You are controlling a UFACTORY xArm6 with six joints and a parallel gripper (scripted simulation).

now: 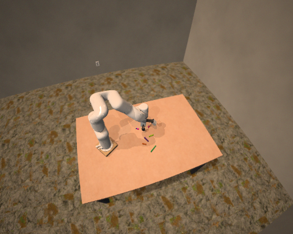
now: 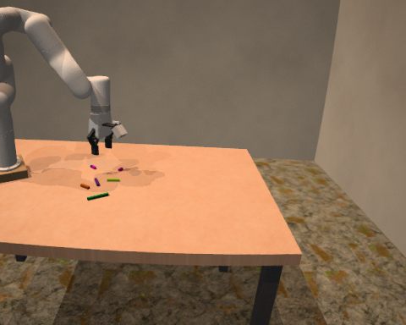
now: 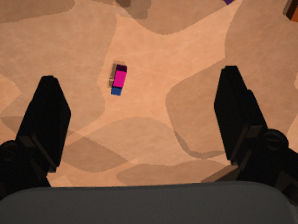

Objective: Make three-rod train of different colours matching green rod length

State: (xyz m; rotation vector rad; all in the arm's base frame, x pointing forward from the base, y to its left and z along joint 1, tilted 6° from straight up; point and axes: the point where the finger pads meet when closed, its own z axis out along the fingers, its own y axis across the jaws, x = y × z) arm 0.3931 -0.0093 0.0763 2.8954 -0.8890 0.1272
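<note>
The lime rod is 10 cm below my hand, 8 cm to the right of it and 4 cm ahead of it. Round my hand: orange rod: 13 cm to the right, 10 cm below, 7 cm behind; then blue rod: 10 cm below, 7 cm to the left, 5 cm behind; then purple rod: 10 cm below, 9 cm to the right, 2 cm behind.
</note>
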